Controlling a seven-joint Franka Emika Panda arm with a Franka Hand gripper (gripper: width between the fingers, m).
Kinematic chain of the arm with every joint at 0, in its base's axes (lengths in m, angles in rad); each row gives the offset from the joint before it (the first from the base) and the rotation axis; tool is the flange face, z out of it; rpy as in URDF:
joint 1: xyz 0 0 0.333 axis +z
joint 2: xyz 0 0 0 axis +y
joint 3: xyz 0 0 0.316 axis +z
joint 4: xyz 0.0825 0 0 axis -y
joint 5: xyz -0.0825 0 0.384 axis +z
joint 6: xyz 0 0 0 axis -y
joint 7: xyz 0.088 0 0 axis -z
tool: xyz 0 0 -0.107 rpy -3.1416 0 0
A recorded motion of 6 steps. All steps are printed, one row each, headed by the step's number.
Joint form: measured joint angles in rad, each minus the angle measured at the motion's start. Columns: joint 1, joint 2, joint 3, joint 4, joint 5, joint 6, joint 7.
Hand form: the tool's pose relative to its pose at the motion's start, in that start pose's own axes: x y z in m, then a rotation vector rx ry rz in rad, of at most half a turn. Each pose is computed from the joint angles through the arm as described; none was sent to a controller.
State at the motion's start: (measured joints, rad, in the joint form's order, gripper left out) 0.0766 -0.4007 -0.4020 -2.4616 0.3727 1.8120 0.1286
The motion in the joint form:
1: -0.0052 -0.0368 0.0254 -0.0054 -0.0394 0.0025 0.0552
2: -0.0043 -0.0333 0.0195 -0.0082 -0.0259 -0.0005 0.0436
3: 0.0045 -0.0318 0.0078 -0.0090 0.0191 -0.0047 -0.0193
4: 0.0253 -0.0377 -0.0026 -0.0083 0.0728 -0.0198 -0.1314
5: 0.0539 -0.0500 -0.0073 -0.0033 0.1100 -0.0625 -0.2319
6: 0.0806 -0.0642 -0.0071 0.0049 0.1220 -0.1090 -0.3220
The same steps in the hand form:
1: -0.0096 -0.0066 -0.0062 -0.0351 0.0282 0.0135
2: -0.0089 -0.0050 -0.0043 -0.0216 0.0182 0.0115
3: -0.0091 -0.0071 -0.0032 0.0244 0.0038 -0.0386
4: -0.0131 -0.0153 -0.0018 0.0779 -0.0169 -0.1519
5: -0.0227 -0.0277 0.0003 0.1139 -0.0571 -0.2751
6: -0.0335 -0.0393 0.0012 0.1267 -0.0954 -0.3987

